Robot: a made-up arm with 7 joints. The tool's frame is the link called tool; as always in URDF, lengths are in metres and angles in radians. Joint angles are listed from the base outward. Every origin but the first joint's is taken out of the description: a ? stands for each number. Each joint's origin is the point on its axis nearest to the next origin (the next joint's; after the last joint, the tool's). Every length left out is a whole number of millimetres.
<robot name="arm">
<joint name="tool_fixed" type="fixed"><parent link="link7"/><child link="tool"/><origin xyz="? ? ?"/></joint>
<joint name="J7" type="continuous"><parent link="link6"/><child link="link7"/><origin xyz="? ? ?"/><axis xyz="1 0 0"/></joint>
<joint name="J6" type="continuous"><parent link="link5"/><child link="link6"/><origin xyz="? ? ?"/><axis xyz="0 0 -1"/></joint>
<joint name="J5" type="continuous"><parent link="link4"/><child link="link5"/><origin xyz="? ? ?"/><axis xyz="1 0 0"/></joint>
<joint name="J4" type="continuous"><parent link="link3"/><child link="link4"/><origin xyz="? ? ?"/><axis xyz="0 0 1"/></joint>
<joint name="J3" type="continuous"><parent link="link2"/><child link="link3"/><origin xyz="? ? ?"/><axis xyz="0 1 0"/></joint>
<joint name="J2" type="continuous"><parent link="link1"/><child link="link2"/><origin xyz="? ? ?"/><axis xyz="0 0 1"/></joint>
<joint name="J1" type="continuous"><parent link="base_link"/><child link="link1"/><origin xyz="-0.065 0.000 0.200"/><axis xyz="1 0 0"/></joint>
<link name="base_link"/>
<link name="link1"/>
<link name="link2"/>
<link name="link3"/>
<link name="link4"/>
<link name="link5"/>
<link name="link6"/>
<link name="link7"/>
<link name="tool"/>
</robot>
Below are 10 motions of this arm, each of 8 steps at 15 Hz.
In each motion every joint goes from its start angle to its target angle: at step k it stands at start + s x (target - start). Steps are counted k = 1, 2, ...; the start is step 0. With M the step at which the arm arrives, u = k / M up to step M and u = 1 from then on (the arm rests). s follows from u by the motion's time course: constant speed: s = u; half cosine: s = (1 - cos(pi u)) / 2; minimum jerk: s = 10 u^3 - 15 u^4 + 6 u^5.
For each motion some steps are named. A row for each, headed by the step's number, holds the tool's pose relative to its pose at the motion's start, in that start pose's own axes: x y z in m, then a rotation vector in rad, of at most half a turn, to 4 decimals.
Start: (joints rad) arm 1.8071 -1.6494 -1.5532 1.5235 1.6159 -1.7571 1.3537
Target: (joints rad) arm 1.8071 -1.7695 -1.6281 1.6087 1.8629 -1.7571 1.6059
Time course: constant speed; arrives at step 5
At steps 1, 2, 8:
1: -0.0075 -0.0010 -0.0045 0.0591 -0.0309 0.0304
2: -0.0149 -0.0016 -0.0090 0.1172 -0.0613 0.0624
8: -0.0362 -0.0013 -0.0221 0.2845 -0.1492 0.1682

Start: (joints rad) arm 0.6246 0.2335 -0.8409 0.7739 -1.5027 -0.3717 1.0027
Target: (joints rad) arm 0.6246 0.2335 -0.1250 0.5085 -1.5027 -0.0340 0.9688
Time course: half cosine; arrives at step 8
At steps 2, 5, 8:
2: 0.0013 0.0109 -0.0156 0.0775 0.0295 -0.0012
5: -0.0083 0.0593 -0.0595 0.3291 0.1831 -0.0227
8: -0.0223 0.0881 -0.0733 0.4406 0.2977 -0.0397

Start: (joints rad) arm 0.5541 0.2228 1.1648 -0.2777 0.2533 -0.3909 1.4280
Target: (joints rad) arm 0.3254 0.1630 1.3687 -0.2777 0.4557 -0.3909 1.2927
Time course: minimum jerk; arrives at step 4
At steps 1, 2, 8:
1: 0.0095 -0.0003 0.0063 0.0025 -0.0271 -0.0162
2: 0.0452 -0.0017 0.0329 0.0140 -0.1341 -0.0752
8: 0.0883 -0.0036 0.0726 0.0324 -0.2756 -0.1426

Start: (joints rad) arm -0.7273 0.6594 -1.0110 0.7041 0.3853 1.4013 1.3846
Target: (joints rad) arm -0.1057 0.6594 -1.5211 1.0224 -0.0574 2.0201 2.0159
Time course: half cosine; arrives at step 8
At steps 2, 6, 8:
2: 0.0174 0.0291 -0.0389 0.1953 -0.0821 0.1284
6: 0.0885 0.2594 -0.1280 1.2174 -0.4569 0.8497
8: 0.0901 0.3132 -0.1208 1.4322 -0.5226 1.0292

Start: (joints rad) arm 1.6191 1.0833 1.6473 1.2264 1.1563 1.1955 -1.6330
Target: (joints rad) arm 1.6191 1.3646 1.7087 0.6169 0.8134 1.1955 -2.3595
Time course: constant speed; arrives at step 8
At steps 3, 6, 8:
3: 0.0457 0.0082 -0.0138 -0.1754 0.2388 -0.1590
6: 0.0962 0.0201 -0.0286 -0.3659 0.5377 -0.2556
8: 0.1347 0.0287 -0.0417 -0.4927 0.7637 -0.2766

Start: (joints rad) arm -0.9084 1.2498 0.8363 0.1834 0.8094 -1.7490 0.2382
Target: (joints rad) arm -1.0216 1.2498 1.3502 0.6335 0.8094 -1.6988 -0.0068
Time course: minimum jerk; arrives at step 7
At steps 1, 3, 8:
1: -0.0011 -0.0007 -0.0016 0.0106 -0.0061 -0.0034
3: -0.0171 -0.0079 -0.0300 0.1628 -0.1086 -0.0532
8: -0.0425 -0.0046 -0.0990 0.4075 -0.3521 -0.1485

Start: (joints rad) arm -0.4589 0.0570 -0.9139 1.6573 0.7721 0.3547 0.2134
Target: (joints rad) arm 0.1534 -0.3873 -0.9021 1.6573 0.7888 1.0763 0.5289
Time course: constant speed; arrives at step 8
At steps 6, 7, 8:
6: 0.1461 -0.0967 0.2265 0.5259 -0.5912 -0.7711
7: 0.1599 -0.1226 0.2721 0.6383 -0.6868 -0.8889
8: 0.1694 -0.1521 0.3183 0.7561 -0.7791 -1.0045

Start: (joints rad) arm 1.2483 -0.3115 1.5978 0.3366 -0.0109 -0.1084 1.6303
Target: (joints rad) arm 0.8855 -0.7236 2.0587 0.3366 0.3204 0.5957 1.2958
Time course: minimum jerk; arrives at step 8
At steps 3, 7, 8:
3: 0.0546 0.0835 0.0198 0.1453 -0.2772 -0.0363
7: 0.1355 0.3080 0.1499 0.5344 -0.8180 -0.3576
8: 0.1360 0.3128 0.1537 0.5433 -0.8259 -0.3683

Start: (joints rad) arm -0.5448 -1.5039 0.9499 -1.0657 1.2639 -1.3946 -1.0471
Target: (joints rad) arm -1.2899 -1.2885 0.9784 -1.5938 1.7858 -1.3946 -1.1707
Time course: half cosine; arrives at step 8
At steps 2, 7, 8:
2: -0.0025 0.0068 -0.0001 -0.0732 -0.1301 -0.1196
7: 0.0069 0.0683 -0.0559 -0.4165 -0.8686 -0.8732
8: 0.0096 0.0716 -0.0604 -0.4298 -0.9033 -0.9117

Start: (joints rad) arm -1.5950 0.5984 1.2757 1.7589 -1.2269 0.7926 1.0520
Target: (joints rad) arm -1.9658 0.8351 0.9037 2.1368 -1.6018 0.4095 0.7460
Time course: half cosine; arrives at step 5
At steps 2, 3, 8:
2: -0.0757 -0.0413 -0.0080 -0.2005 0.1592 0.2463
3: -0.1364 -0.0605 -0.0104 -0.3530 0.2832 0.4830
8: -0.1967 -0.0596 -0.0122 -0.4884 0.3855 0.7650

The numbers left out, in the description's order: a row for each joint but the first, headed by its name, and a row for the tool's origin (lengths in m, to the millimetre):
tool: 0.000 -0.081 -0.045
J7: -0.090 0.083 0.000
J6: 0.000 0.017 0.006
J5: 0.088 -0.104 0.000
J4: 0.016 0.000 0.064
J3: -0.085 0.506 0.000
J2: 0.000 -0.091 -0.267

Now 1 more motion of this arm.
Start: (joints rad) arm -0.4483 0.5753 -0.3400 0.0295 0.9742 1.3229 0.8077
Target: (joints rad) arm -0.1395 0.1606 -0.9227 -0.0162 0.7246 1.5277 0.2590
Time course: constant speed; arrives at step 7
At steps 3, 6, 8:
3: -0.0037 0.0666 -0.0422 0.1127 -0.1096 0.1177
6: -0.0057 0.1365 -0.0742 0.2396 -0.2729 0.1535
8: -0.0060 0.1600 -0.0829 0.2839 -0.3329 0.1455

